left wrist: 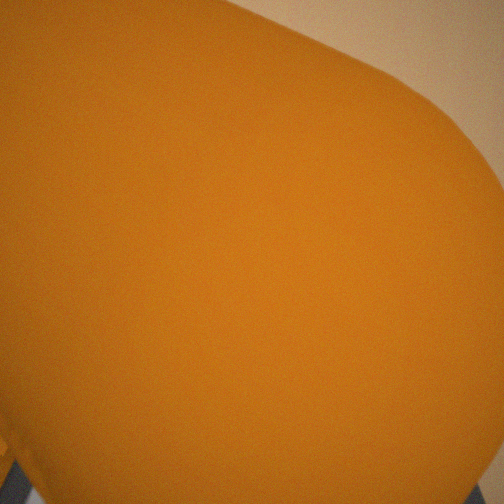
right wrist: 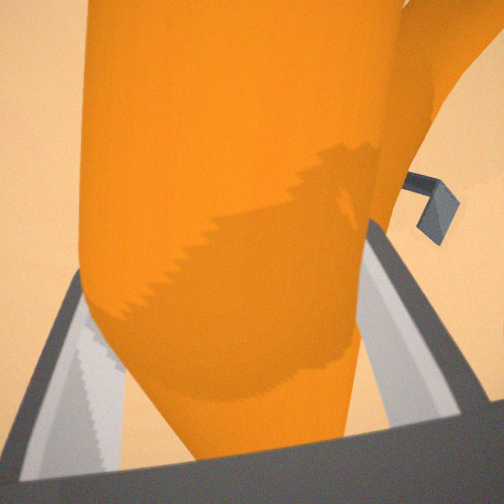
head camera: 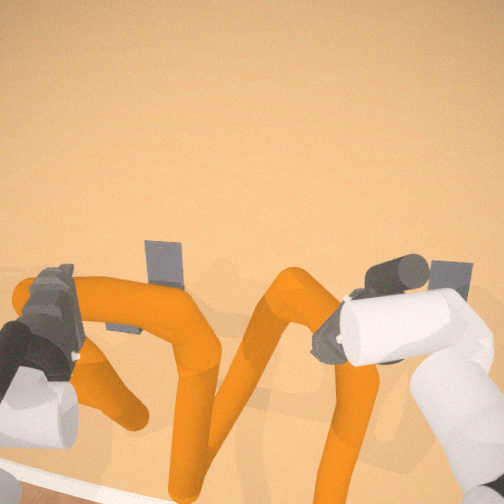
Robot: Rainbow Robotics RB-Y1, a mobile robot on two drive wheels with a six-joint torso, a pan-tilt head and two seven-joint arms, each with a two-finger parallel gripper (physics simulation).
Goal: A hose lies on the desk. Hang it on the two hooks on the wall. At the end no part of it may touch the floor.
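Note:
A thick orange hose (head camera: 200,350) hangs in loops in front of the tan wall. My left gripper (head camera: 52,310) is shut on the hose near its left end; the hose (left wrist: 225,275) fills the left wrist view. My right gripper (head camera: 330,335) is shut on the hose at the right; in the right wrist view the hose (right wrist: 235,225) sits between the two grey fingers (right wrist: 240,380). The left grey hook (head camera: 162,267) is on the wall, and the hose passes in front of its lower part. The right hook (head camera: 450,277) shows behind my right forearm. A hook (right wrist: 432,205) also shows in the right wrist view.
A white strip (head camera: 65,482) runs along the bottom left of the head view, with a brown surface below it. My white right arm (head camera: 450,380) covers the lower right.

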